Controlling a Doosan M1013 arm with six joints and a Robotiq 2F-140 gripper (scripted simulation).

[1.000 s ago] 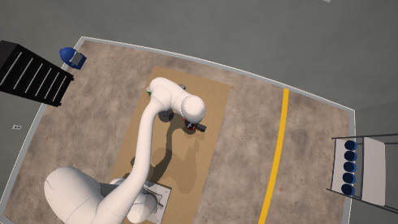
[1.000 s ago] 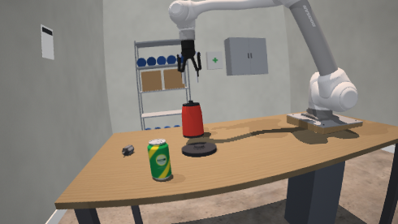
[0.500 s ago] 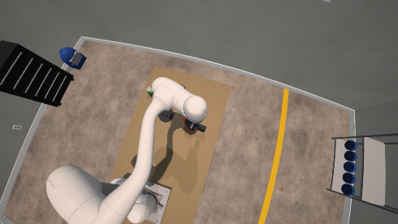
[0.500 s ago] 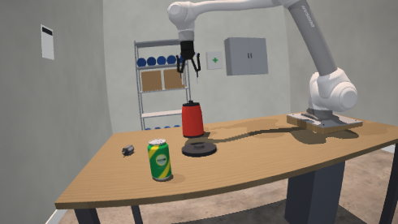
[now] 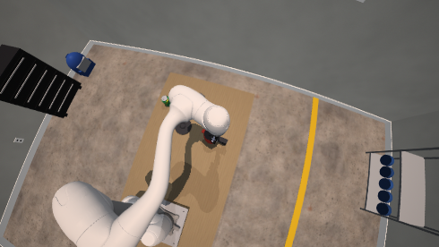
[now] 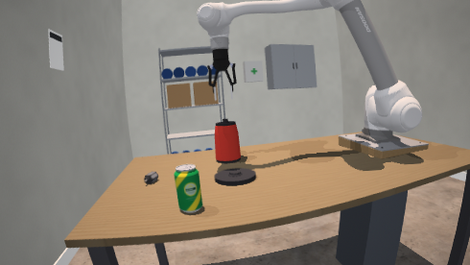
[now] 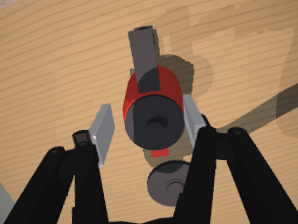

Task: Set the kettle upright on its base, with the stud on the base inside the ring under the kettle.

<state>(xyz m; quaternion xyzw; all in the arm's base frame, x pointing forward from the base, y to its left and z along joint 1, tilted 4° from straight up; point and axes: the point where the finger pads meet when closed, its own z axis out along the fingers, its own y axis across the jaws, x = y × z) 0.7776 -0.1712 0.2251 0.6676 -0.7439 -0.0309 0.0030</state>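
My hand is 30 mm to the right of the red kettle and 210 mm above it. Also, from my hand: yellow can 160 mm ahead, 550 mm to the left, 250 mm below; small dark object 330 mm ahead, 300 mm to the left, 290 mm below; round black base 10 mm ahead, 330 mm to the left, 300 mm below.
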